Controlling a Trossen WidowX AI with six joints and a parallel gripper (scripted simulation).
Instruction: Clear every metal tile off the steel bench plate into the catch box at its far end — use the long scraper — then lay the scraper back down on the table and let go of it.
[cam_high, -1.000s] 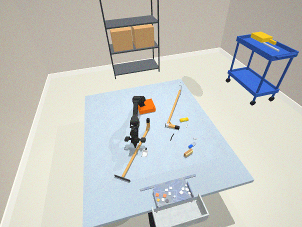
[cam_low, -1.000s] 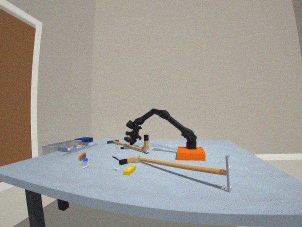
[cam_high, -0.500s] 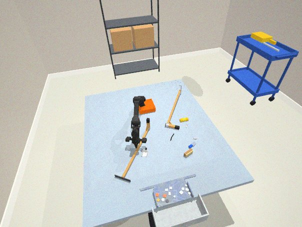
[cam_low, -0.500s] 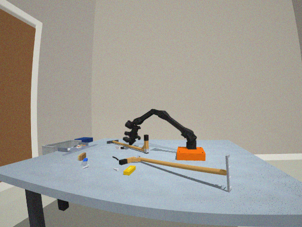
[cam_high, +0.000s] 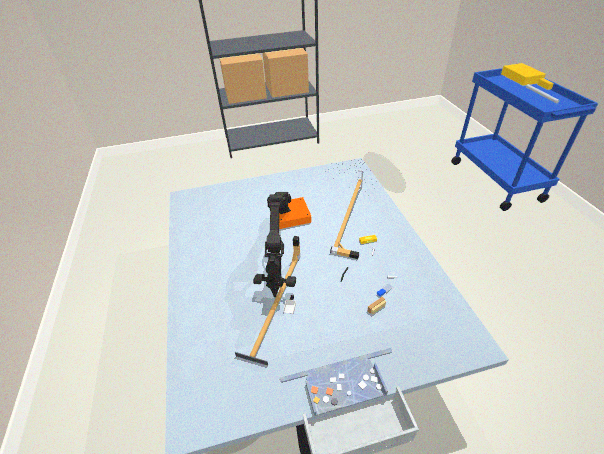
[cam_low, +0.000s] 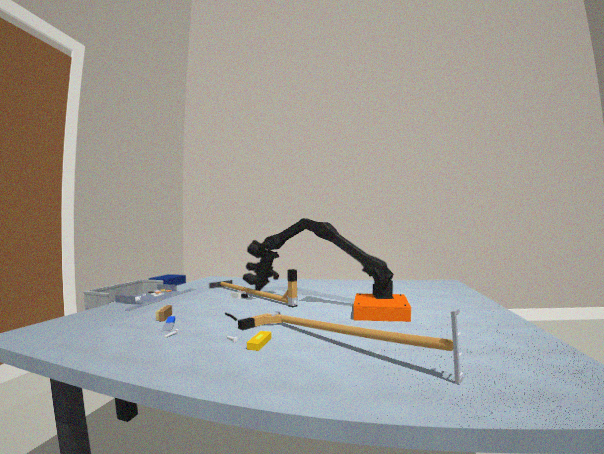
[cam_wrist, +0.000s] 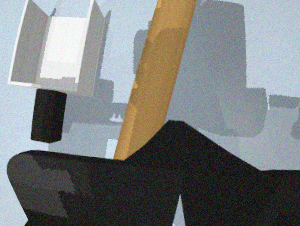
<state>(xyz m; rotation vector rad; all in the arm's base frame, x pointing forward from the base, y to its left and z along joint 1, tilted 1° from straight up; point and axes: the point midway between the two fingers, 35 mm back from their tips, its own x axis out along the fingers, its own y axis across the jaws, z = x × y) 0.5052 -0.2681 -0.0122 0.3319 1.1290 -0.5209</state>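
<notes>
The scraper is 50 mm above my gripper tip and 20 mm ahead of it. Also, from my gripper tip: white-and-black piece 60 mm ahead, 50 mm to the left, 10 mm below; then wooden block 380 mm to the left, 260 mm ahead; then black curved strip 350 mm to the left, 20 mm ahead, 10 mm below.
</notes>
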